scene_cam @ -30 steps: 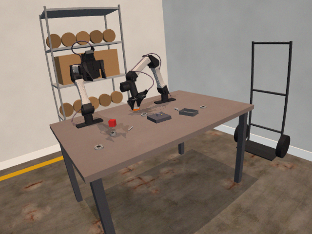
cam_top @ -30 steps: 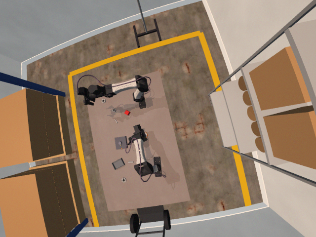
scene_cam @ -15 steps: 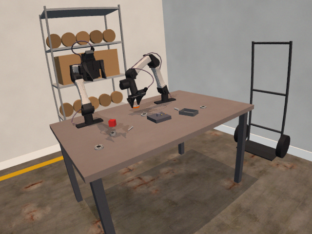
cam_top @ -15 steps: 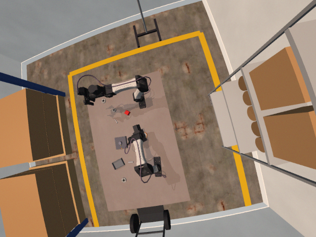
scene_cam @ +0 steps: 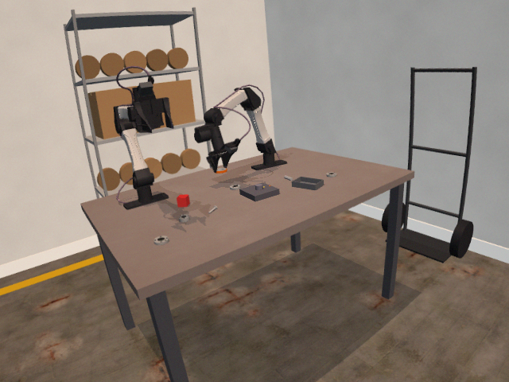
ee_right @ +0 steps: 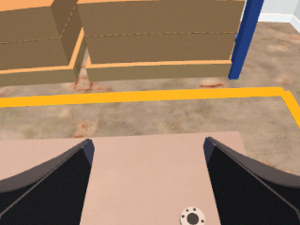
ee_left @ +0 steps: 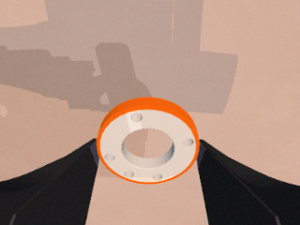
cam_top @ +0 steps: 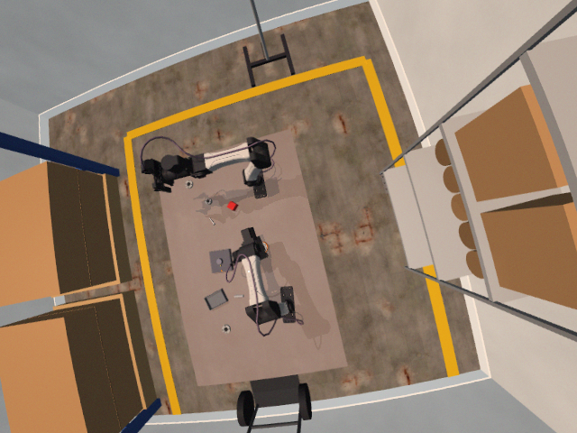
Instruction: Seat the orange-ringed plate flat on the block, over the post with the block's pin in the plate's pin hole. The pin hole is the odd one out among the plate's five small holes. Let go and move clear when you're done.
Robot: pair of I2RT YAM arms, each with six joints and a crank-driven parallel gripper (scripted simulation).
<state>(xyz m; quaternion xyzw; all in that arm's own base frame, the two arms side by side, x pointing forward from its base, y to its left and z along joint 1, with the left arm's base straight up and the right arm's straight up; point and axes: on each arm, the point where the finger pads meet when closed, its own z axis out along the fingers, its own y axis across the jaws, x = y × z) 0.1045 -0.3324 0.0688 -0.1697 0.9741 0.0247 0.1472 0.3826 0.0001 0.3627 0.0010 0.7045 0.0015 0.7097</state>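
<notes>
Now: the dark block 27 cm ahead of my left hand, 5 cm to the left of it and 5 cm below it. From my left hand the other things lie so: orange-ringed plate (right at my left hand); then light rod (24 cm to the left, 22 cm ahead, 6 cm below); then red cube (27 cm to the right, 13 cm ahead, 5 cm below).
</notes>
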